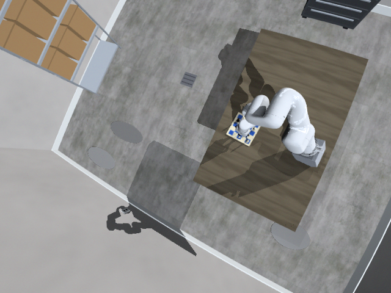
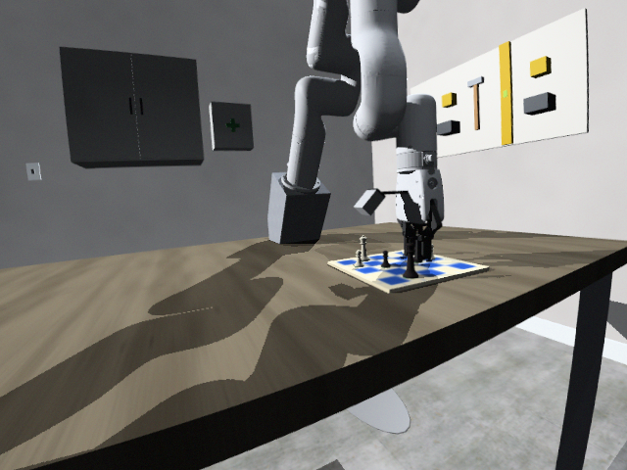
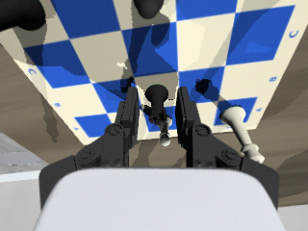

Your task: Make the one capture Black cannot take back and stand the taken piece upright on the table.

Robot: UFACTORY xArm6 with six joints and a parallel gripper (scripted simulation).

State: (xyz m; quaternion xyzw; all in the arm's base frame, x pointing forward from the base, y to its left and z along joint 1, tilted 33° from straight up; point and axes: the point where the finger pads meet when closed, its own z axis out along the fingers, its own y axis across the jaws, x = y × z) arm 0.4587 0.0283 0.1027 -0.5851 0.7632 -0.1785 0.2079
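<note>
Now: hand 1 cm past the cream chessboard, 4 cm to the left of it and 3 cm above it. Round my hand: black pawn (2 cm behind, 7 cm to the right, 2 cm below); tall white piece (7 cm behind, 5 cm to the left); tall black piece (6 cm ahead, 9 cm to the right).
</note>
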